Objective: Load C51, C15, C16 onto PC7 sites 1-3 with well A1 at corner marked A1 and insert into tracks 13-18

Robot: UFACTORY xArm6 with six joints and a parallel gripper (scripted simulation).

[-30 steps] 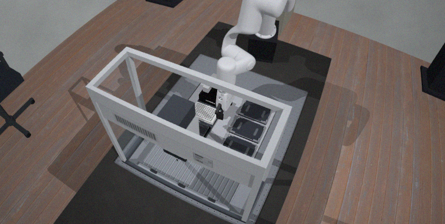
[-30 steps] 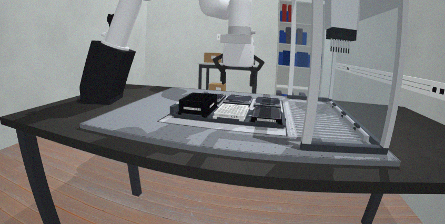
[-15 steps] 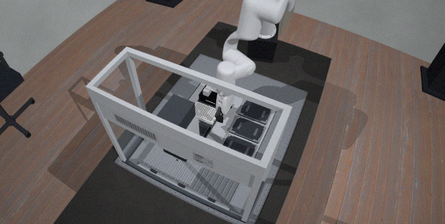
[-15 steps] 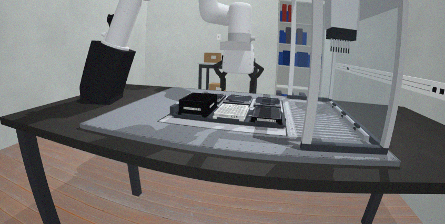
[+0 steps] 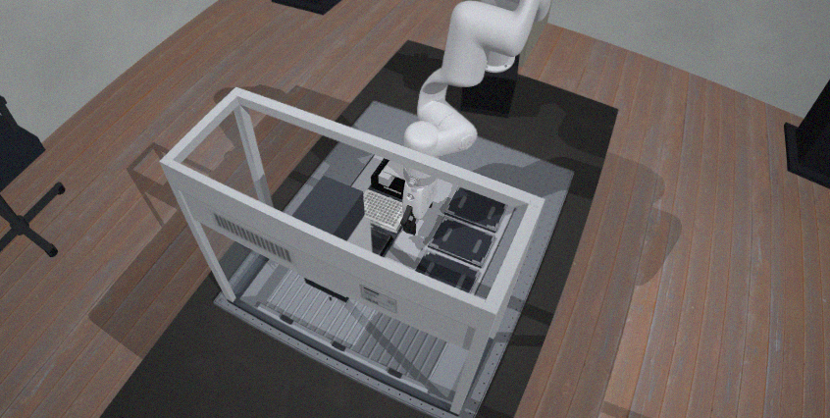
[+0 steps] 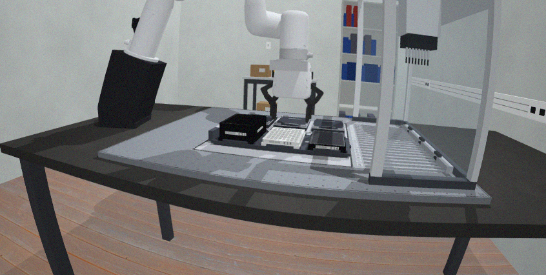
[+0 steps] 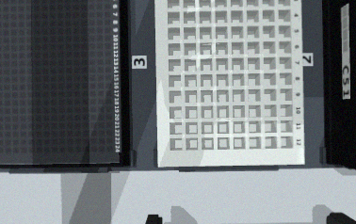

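Right now my hand is 5 cm above the apron, 1 cm to the left of it and 1 cm past it. Round my hand: dark carrier PC7 (10 cm to the right, 3 cm below); then white 96-well plate C15 (10 cm to the right, 3 cm below, 1 cm ahead); then nest S3 (12 cm to the left, 10 cm ahead, 4 cm below).
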